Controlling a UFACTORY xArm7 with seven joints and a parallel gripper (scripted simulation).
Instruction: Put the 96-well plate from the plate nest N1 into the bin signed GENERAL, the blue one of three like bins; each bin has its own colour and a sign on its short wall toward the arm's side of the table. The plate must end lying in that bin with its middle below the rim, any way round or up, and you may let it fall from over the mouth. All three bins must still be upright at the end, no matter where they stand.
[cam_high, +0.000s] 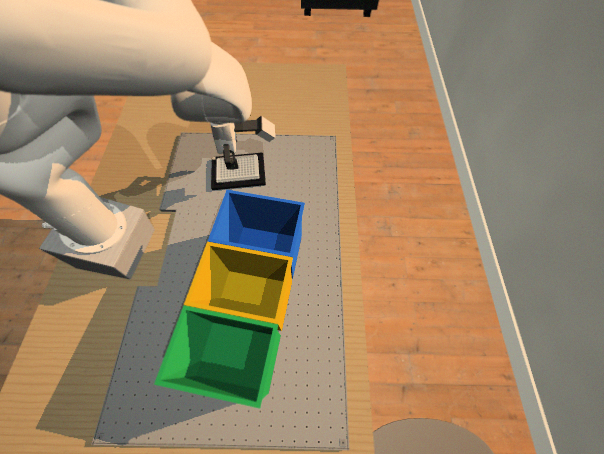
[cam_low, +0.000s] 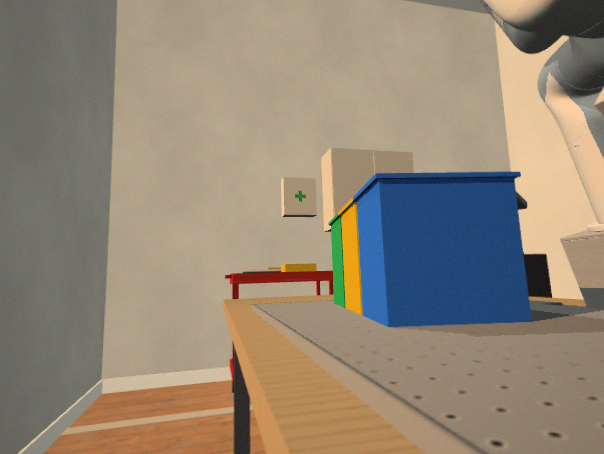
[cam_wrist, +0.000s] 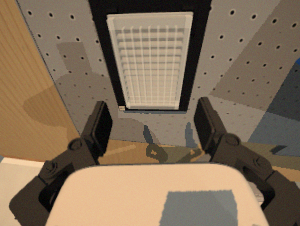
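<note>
My hand is 80 mm above the 96-well plate. Also, from my hand: yellow bin: 390 mm to the right, 70 mm ahead, 10 mm below; blue bin: 260 mm to the right, 100 mm ahead, 10 mm below; black plate nest: 90 mm below.
</note>
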